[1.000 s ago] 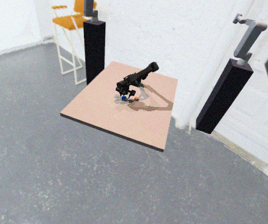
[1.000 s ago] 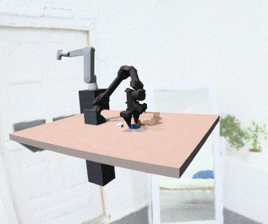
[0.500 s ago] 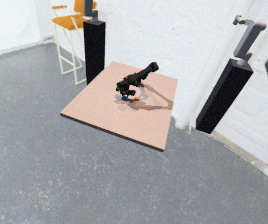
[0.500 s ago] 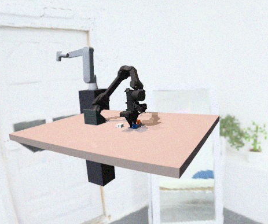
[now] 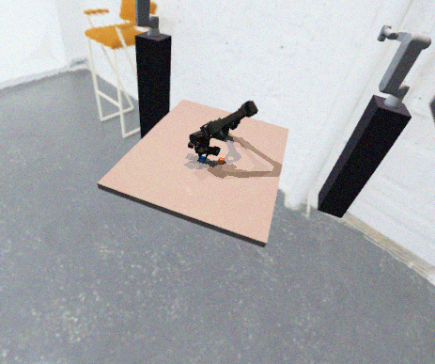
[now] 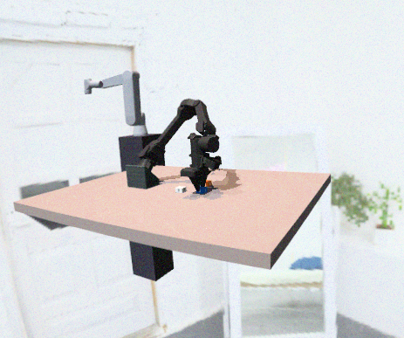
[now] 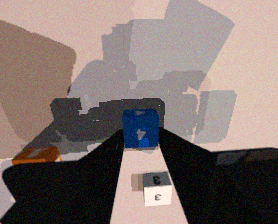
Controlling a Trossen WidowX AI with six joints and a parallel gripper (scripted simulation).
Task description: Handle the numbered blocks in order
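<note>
Right now my gripper tip is 110 mm to the right of the orange block and 40 mm past it. Also, from my gripper tip: blue block: 10 mm ahead; white block: 80 mm behind, 20 mm to the right.
</note>
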